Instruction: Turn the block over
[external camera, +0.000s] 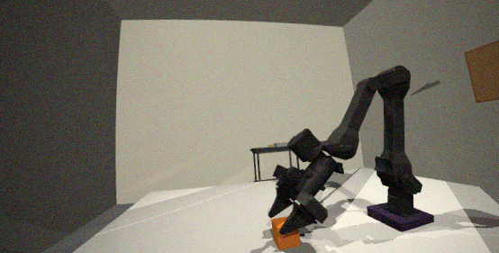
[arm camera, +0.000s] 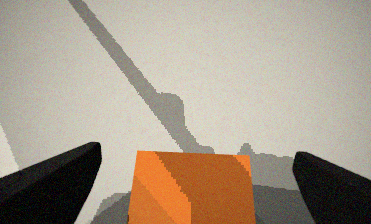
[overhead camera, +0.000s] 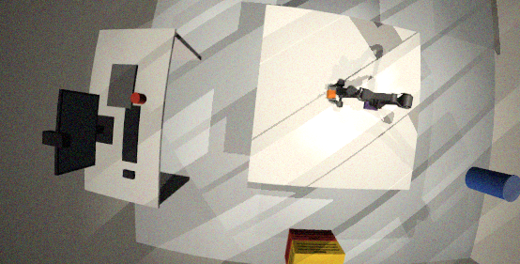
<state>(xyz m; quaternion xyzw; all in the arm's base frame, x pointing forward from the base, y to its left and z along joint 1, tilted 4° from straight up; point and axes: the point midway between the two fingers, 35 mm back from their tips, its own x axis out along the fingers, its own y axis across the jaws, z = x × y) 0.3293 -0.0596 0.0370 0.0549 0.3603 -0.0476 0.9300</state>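
Right now my gripper tip is 40 mm past the orange block, 20 mm above it and 10 mm to the right of it.
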